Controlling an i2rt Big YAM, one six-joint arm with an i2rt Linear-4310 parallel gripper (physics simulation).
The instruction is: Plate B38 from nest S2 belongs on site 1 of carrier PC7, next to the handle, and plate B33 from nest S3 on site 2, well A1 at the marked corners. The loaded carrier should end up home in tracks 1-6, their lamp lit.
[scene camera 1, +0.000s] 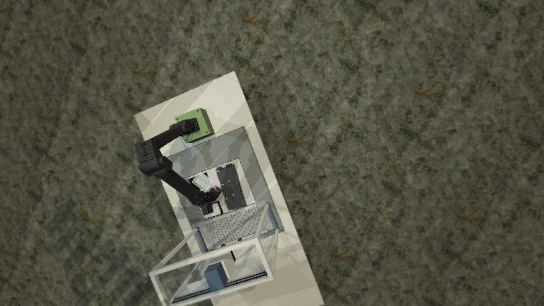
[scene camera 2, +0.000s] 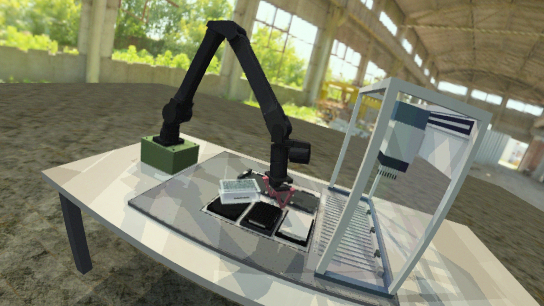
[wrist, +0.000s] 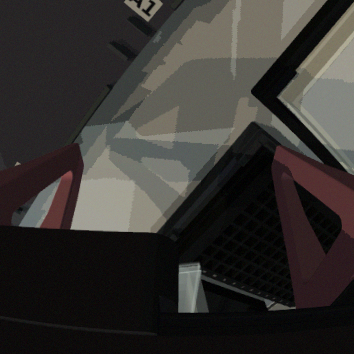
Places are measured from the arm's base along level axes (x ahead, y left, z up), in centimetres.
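Pixels of known places: gripper, fingertip midpoint: (scene camera 1: 217, 195) (scene camera 2: 276, 202) (wrist: 176, 154); arm's base at its link origin: (scene camera 1: 189, 126) (scene camera 2: 168, 141).
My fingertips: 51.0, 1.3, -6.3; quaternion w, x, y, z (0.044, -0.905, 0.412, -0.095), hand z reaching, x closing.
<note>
For each thing: its top centre in the pictures, then the offset to it from my fingertips, as dx, dy, dz. "spot": a spot on its surface instead.
- dark carrier at its top centre: (scene camera 2: 280, 186) (scene camera 1: 230, 187) -2.8, +10.9, +1.0
- A1 label at a spot on its surface: (wrist: 144, 7) spot: +4.1, +5.2, -0.9
- clear plate at its top centre: (scene camera 2: 240, 183) (scene camera 1: 201, 183) -12.1, -6.4, +5.0
- black nest at its top centre: (wrist: 174, 329) (scene camera 2: 231, 201) (scene camera 1: 199, 182) -12.4, -10.6, -0.2
- black plate at its top centre: (wrist: 286, 253) (scene camera 2: 264, 212) -0.8, -10.1, +0.6
- white plate at its top centre: (scene camera 2: 297, 222) (scene camera 1: 210, 211) +9.8, -8.2, +0.6
My gripper (scene camera 1: 216, 189) (scene camera 2: 281, 201) (wrist: 176, 154) is open and empty, low between the carrier and the row of nests, fingers pointing down. The dark carrier (scene camera 1: 232, 187) (scene camera 2: 303, 201) (wrist: 45, 65) lies behind the nests; an A1 label (wrist: 144, 7) shows on its edge. A clear plate (scene camera 1: 203, 182) (scene camera 2: 240, 189) (wrist: 189, 287) sits askew over the black nest (scene camera 2: 225, 210) nearest the arm's base. A black plate (scene camera 2: 263, 215) (wrist: 240, 240) sits in the middle nest, partly behind the right finger in the wrist view. A white plate (scene camera 2: 296, 226) (wrist: 330, 105) sits in the far nest. Plate numbers are unreadable.
A framed pipetting machine (scene camera 1: 204, 258) (scene camera 2: 325, 250) stands beyond the nests, with a blue-topped head (scene camera 1: 216, 276) (scene camera 2: 402, 132) inside and a slatted track deck (scene camera 1: 235, 227) (scene camera 2: 345, 225) at its base. The arm stands on a green block (scene camera 1: 204, 131) (scene camera 2: 167, 156). No lit lamp can be made out.
</note>
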